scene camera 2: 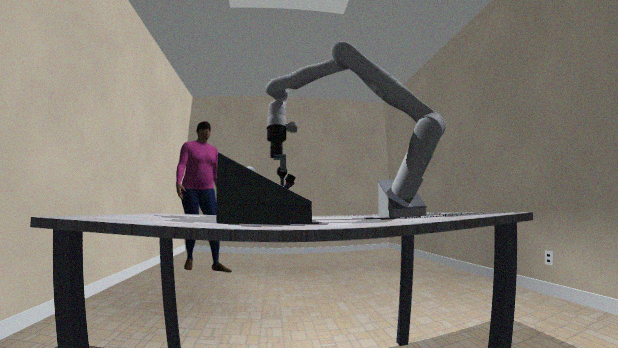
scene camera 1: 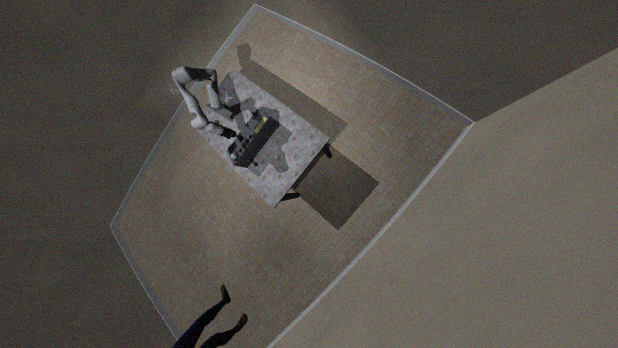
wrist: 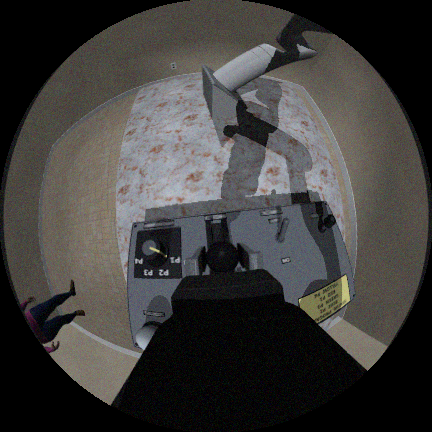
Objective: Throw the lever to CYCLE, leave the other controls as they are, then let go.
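Where they show: gripper, fingertip midpoint: (scene camera 2: 283,173) (scene camera 1: 234,134) (wrist: 221,252); arm's base, origin of the base link: (scene camera 2: 402,191) (scene camera 1: 215,105) (wrist: 223,81).
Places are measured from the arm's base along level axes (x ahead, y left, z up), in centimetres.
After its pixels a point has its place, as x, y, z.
A black ball knob (wrist: 222,257) @[45.6, -5.6, 10.1] (scene camera 2: 282,171) tops the lever on the sloped grey console (wrist: 257,235) @[44.8, 2.0, -0.9] (scene camera 2: 255,197) @[53.0, 25.7, -2.9]. My gripper (wrist: 221,252) @[45.6, -5.6, 7.6] (scene camera 2: 282,169) @[45.6, -5.6, 7.6] is shut on this knob, one finger on each side. In the wrist view, a dark slot (wrist: 217,231) @[43.4, -5.5, -1.7] runs from the knob toward the console's low edge. The lever's shaft is hidden under the knob, and no CYCLE label can be read. A dial (wrist: 152,250) @[45.6, -16.8, 2.9] has its yellow pointer toward P1. A small toggle (wrist: 283,230) @[44.2, 6.2, 2.0] is by an ON label. A black knob (wrist: 328,221) @[43.8, 17.2, 3.5] is near the console's corner.
A white dome (wrist: 146,337) @[58.1, -17.5, 10.8] is partly hidden by the gripper body. A yellow label card (wrist: 325,300) @[59.6, 14.6, 6.9] (scene camera 1: 261,125) @[61.7, 15.7, 7.8] is on the console. The arm's base (scene camera 2: 406,207) @[1.4, 6.3, -6.4] stands on the table (scene camera 2: 125,227) @[79.8, 43.3, -10.6]. A person (scene camera 2: 200,167) in a pink top stands beyond the table.
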